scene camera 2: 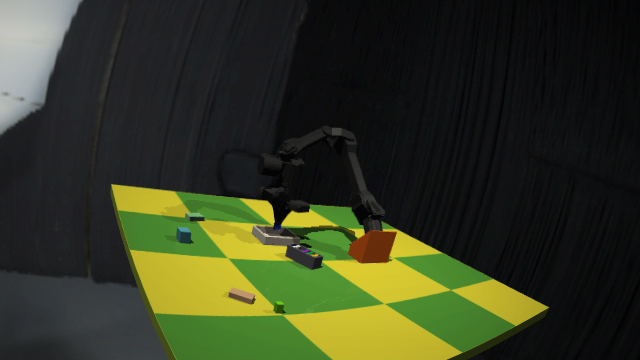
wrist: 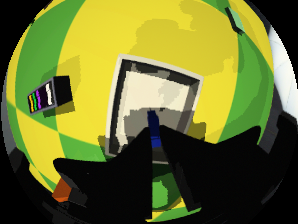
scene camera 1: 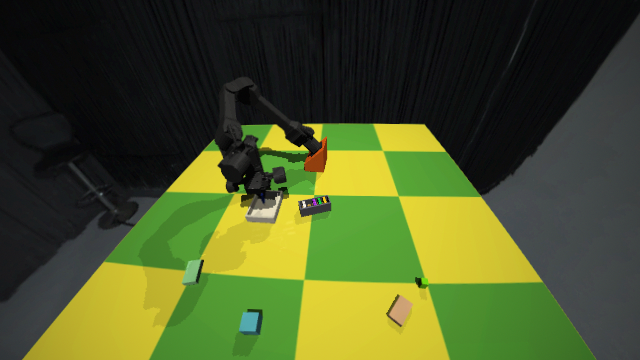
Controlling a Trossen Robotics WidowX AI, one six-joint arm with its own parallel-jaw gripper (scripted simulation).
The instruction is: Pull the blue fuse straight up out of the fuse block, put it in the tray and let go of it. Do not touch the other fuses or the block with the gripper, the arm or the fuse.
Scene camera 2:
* my gripper: 277,224
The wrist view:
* my gripper: 154,130
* white tray: 139,84
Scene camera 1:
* my gripper: 262,197
